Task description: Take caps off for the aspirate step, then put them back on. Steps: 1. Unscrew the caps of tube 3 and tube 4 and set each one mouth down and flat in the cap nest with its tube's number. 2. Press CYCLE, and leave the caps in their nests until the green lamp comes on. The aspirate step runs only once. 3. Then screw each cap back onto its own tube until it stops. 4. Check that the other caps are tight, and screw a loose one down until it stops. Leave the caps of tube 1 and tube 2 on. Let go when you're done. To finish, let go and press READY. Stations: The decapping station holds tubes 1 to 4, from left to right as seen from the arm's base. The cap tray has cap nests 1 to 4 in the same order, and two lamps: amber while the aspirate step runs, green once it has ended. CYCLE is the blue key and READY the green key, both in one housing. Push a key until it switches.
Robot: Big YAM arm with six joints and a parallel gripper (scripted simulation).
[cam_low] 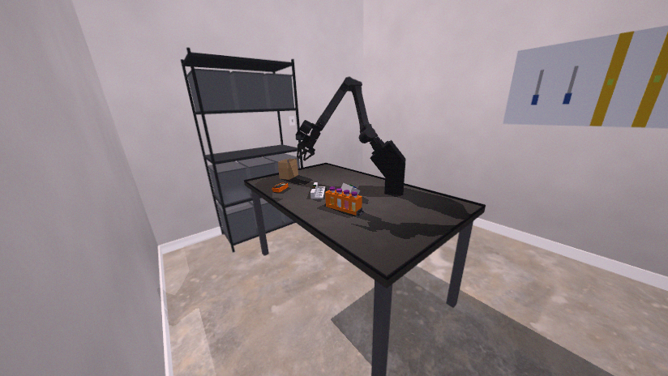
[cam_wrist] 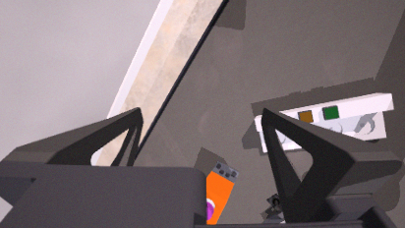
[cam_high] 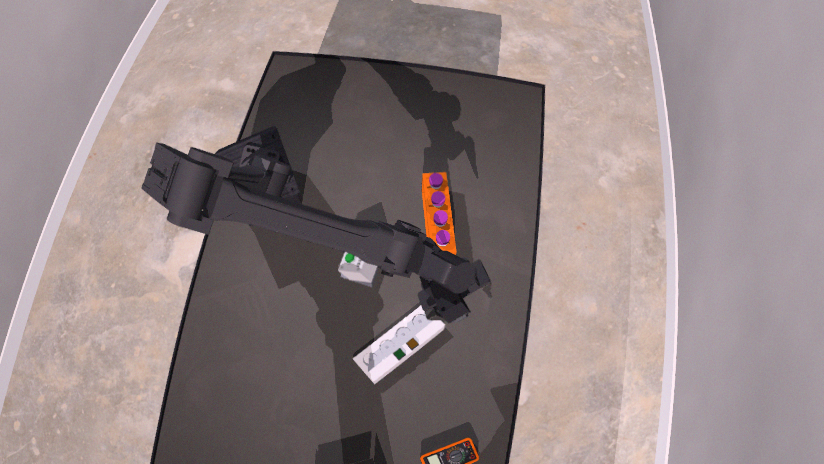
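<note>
Right now my hand is 50 mm past the cap, 220 mm to the right of it and 170 mm above it. Round my hand: green key 270 mm behind, 170 mm to the left, 220 mm below; then blue key 260 mm behind, 210 mm to the left, 220 mm below; then key housing 250 mm behind, 190 mm to the left, 230 mm below.
</note>
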